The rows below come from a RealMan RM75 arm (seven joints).
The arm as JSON. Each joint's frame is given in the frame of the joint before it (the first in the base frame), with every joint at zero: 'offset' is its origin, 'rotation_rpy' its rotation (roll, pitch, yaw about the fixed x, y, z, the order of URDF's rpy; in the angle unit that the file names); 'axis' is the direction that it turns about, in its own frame. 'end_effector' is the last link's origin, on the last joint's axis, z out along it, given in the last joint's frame.
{
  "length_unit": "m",
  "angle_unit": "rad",
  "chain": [
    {
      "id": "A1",
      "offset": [
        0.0,
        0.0,
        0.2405
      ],
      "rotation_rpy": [
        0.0,
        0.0,
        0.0
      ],
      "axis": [
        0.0,
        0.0,
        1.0
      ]
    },
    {
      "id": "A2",
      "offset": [
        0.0,
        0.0,
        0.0
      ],
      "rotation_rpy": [
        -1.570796,
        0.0,
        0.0
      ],
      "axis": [
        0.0,
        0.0,
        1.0
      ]
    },
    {
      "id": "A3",
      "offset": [
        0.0,
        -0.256,
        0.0
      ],
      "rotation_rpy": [
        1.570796,
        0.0,
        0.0
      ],
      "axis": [
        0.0,
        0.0,
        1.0
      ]
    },
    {
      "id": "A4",
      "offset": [
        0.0,
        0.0,
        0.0
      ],
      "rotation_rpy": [
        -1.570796,
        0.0,
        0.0
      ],
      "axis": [
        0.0,
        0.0,
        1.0
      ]
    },
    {
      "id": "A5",
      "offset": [
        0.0,
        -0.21,
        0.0
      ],
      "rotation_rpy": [
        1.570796,
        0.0,
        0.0
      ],
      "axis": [
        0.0,
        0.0,
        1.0
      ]
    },
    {
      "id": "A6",
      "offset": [
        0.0,
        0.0,
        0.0
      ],
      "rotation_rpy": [
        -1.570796,
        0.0,
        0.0
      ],
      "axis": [
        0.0,
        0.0,
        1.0
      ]
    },
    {
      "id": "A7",
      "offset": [
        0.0,
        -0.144,
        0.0
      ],
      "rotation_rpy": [
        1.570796,
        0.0,
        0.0
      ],
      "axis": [
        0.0,
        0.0,
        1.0
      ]
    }
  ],
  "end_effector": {
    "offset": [
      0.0,
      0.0,
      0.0
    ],
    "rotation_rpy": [
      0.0,
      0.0,
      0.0
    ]
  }
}
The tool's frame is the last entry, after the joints.
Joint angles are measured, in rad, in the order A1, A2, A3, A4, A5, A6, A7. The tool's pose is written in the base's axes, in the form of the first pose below.
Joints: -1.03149, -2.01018, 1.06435, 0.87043, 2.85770, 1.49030, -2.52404
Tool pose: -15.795 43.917 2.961 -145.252 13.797 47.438
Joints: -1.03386, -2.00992, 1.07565, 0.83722, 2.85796, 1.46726, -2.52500
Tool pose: -16.254 43.926 2.455 -145.119 14.390 47.832
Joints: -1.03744, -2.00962, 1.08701, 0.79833, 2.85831, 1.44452, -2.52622
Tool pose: -16.791 43.872 1.884 -145.068 15.157 48.419
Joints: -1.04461, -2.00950, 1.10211, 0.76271, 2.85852, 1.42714, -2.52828
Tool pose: -17.129 43.801 1.333 -144.998 16.196 48.791
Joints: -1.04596, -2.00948, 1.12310, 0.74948, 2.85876, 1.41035, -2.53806
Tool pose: -17.275 43.844 1.049 -144.305 16.647 48.858
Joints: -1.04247, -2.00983, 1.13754, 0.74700, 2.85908, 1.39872, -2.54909
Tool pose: -17.431 43.866 0.925 -143.667 16.627 49.077
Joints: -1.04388, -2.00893, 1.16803, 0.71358, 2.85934, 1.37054, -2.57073
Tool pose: -17.987 43.810 0.404 -142.623 17.246 50.059
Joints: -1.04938, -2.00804, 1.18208, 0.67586, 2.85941, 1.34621, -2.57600
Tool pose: -18.492 43.755 -0.048 -142.216 17.880 50.649
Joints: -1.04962, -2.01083, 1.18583, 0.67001, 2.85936, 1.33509, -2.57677
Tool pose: -18.537 43.770 -0.257 -142.133 17.833 50.466
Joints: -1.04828, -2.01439, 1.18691, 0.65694, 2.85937, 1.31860, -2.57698
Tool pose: -18.781 43.725 -0.565 -142.127 17.697 50.534
